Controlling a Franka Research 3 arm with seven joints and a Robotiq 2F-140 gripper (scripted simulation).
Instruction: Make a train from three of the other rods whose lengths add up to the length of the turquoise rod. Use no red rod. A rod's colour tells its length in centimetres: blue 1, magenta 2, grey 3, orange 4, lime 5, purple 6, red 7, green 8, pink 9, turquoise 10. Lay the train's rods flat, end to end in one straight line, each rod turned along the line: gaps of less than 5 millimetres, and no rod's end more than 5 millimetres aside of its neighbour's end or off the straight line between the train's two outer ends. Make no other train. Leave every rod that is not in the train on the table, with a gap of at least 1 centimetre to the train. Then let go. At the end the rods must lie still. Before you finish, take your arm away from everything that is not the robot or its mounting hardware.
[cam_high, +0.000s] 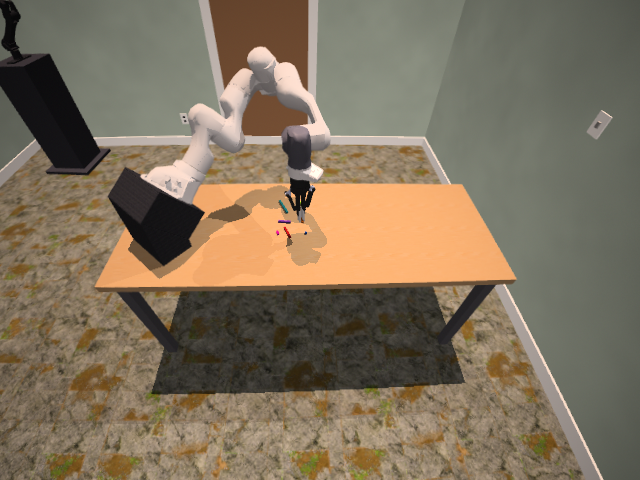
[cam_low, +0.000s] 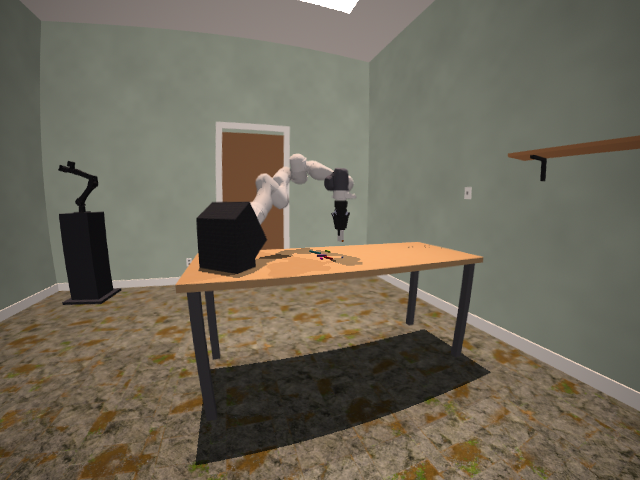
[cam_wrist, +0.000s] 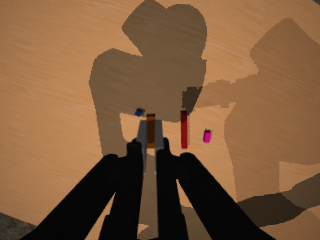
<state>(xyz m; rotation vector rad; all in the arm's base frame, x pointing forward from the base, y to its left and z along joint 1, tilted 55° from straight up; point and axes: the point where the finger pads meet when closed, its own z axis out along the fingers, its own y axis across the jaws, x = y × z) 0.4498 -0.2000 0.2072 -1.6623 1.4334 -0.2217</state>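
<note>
The blue rod lies 130 mm below my hand, 20 mm to the left of it and 20 mm ahead of it. From my hand the other things lie so: magenta rod: 130 mm below, 110 mm behind, 10 mm to the left; then red rod: 130 mm below, 70 mm behind, 20 mm to the left; then orange rod: 30 mm below.
</note>
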